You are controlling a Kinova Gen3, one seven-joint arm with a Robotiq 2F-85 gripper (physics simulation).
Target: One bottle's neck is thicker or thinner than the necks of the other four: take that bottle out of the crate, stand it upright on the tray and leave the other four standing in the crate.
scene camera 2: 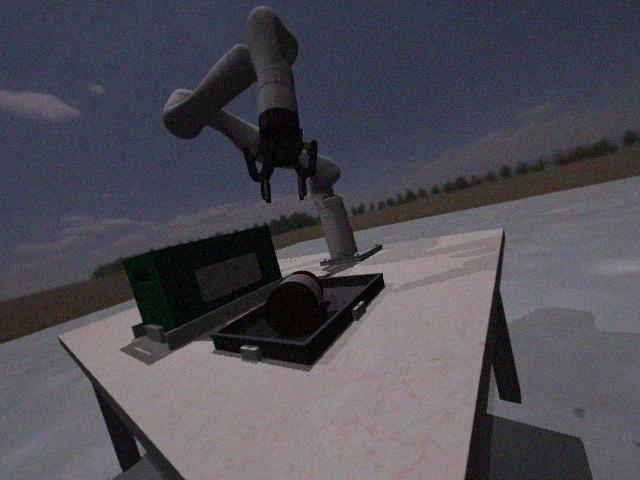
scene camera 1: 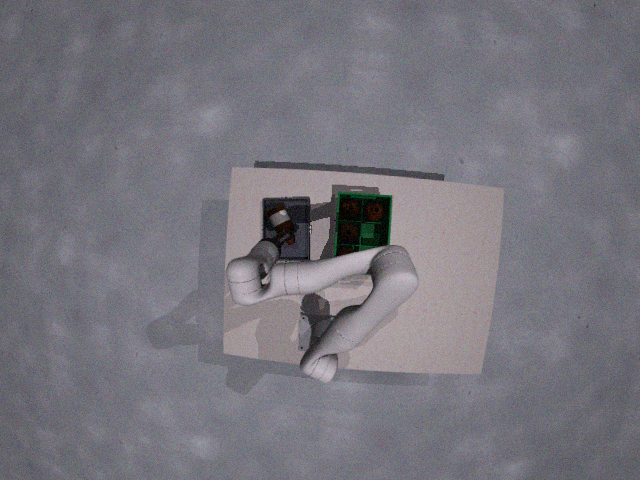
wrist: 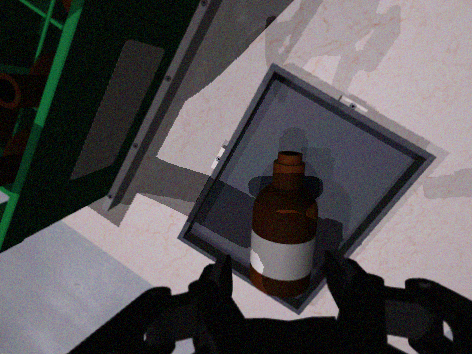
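Note:
A brown bottle with a white label lies on its side in the dark tray. Its base faces scene camera 2 and its neck points toward the robot's side. My gripper is partly open and empty, above the tray and clear of the bottle. The green crate holds several upright brown bottles; the arm hides its near end in scene camera 1. One visible compartment is empty.
The crate stands beside the tray, higher than the tray's low rim, with a grey rail along its foot. Small light clips sit at the tray's outer sides. The pale table ends a little beyond the tray.

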